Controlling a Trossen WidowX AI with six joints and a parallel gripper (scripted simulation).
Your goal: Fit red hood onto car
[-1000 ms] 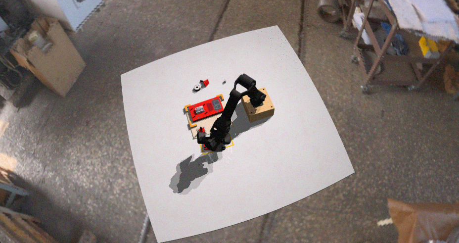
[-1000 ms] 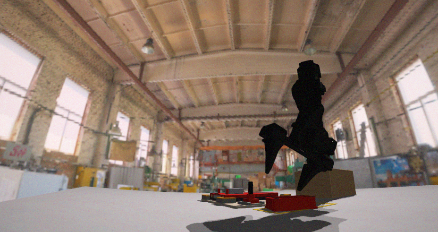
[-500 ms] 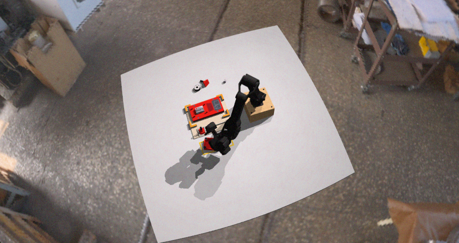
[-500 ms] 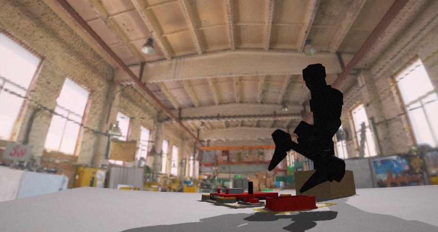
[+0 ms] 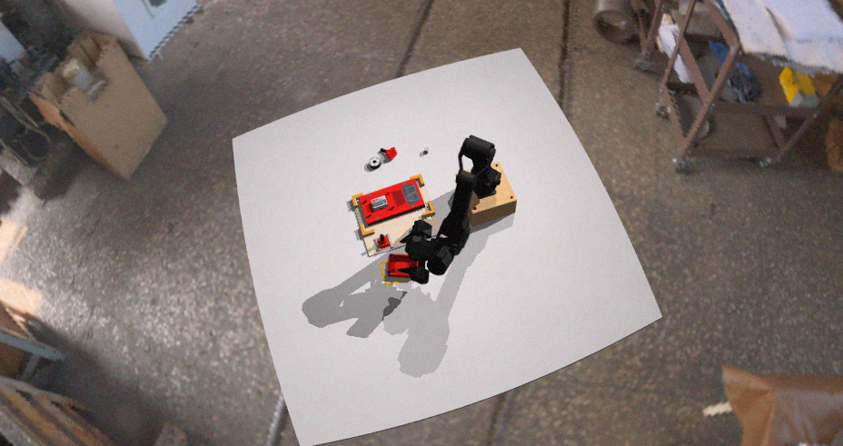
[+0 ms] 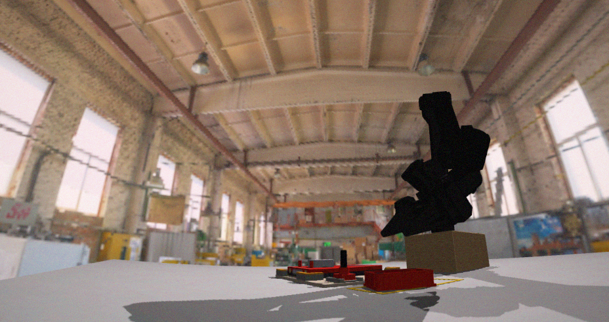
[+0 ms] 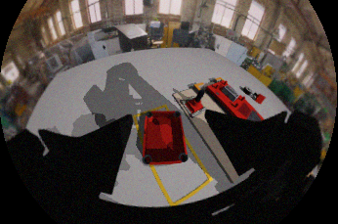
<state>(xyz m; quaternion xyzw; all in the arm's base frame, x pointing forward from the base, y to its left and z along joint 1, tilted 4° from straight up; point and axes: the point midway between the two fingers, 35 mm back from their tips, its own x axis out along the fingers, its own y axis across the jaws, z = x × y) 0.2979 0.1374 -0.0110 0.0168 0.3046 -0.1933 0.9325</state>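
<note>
The red hood lies 1 cm to the left of my gripper tip and 7 cm below it. Also, from my gripper tip: wheel 2 cm behind, 40 cm to the right, 7 cm below; then grey engine block 22 cm to the right, 6 cm below.
</note>
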